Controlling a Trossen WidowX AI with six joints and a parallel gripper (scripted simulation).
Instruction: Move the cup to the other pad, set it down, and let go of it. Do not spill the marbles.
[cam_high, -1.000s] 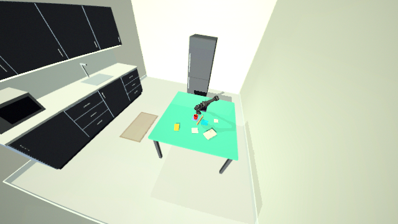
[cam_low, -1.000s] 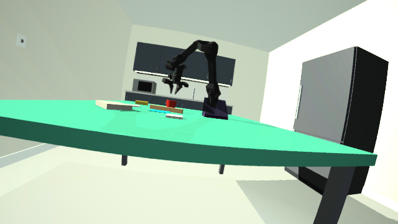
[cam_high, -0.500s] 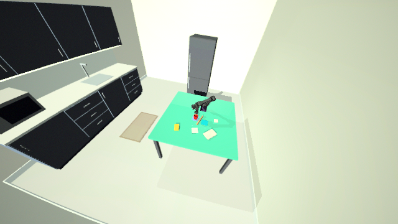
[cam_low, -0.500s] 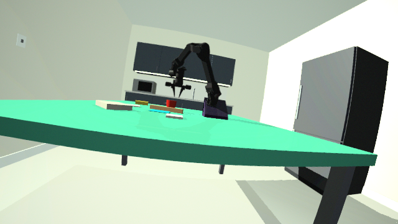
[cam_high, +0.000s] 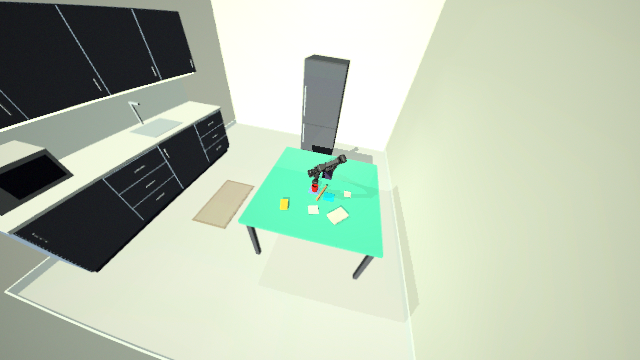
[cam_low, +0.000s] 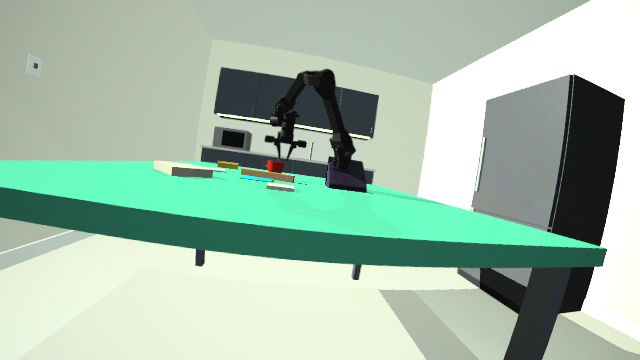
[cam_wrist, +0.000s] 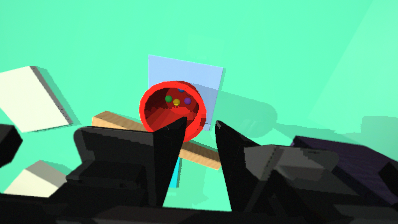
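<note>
My gripper tip is now 4 cm above the red cup and 3 cm short of it. Round my gripper tip: cyan pad (18 cm to the left, 9 cm below, 6 cm ahead); pale blue pad (9 cm below, 3 cm ahead); wooden stick (9 cm to the left, 8 cm below, 5 cm ahead).
</note>
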